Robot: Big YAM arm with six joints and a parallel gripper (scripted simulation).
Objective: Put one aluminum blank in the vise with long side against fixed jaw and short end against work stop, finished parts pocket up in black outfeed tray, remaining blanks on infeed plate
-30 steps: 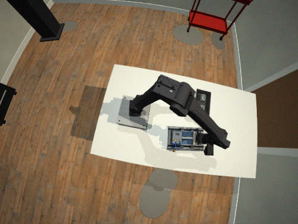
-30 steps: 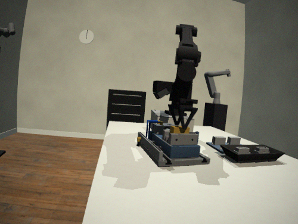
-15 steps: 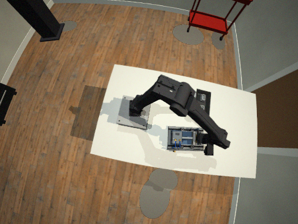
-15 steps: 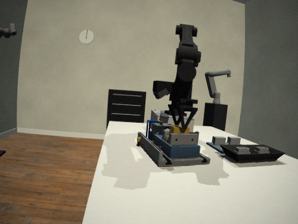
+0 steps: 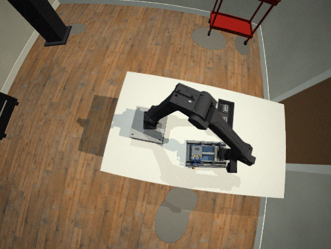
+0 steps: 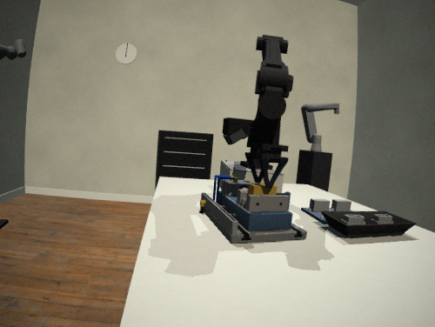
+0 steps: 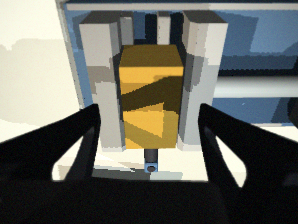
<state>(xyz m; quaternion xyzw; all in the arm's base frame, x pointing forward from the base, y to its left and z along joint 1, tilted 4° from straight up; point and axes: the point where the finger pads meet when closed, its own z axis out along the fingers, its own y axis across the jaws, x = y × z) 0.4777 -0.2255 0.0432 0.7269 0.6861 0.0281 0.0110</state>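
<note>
The yellow brass blank is 30 mm below my hand. From my hand the other things lie so: light cylinder 90 mm behind, 50 mm below, 10 mm to the left; vise 80 mm below, 70 mm behind, 10 mm to the left; dark rod 50 mm to the left, 30 mm below.
</note>
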